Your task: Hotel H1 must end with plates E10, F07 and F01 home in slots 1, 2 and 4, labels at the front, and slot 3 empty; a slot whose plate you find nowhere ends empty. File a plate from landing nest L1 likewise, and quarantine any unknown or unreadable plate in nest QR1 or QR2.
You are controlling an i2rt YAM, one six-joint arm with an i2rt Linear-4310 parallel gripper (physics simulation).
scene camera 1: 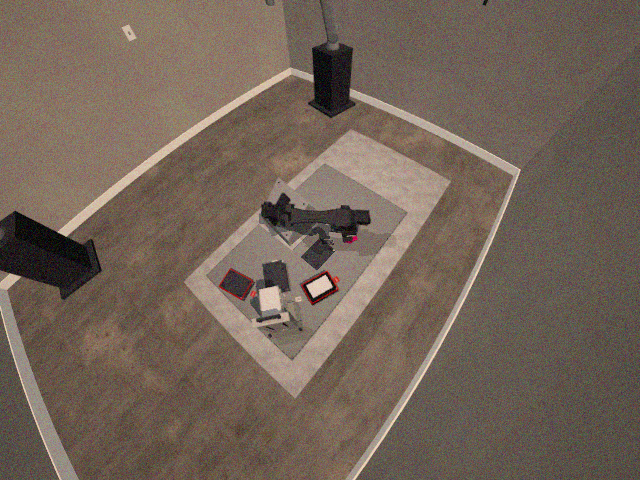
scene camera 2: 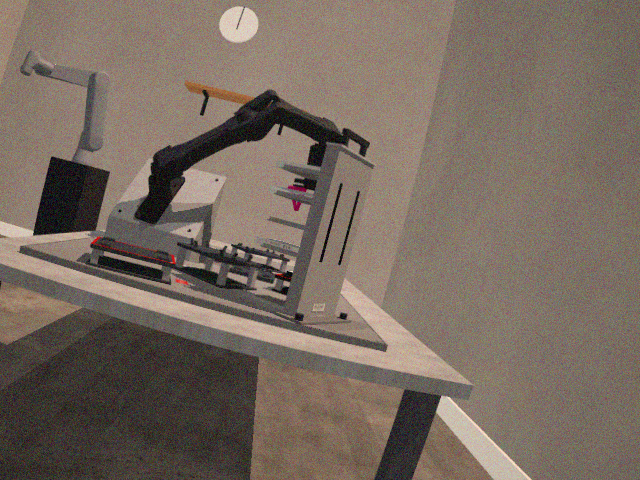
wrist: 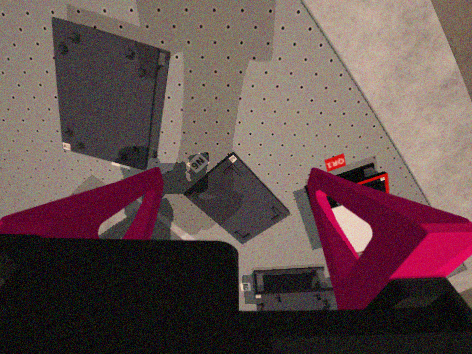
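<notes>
Hotel H1 is an upright pale rack with shelves stacked on one side; a white flat surface shows at its top. Its slot contents and plate labels cannot be read. My gripper has magenta fingers, open and empty, high above the board. Below it are a dark rectangular nest at upper left in the wrist view and a dark tilted nest in the middle. Nest QR1, red-rimmed with a white rectangle inside, is partly behind the right finger. L1's label is not readable.
Another red-rimmed nest has a dark top. A dark nest stands by the hotel, cut off in the wrist view. The grey perforated board lies on the pale table. The arm base stands at the board's edge.
</notes>
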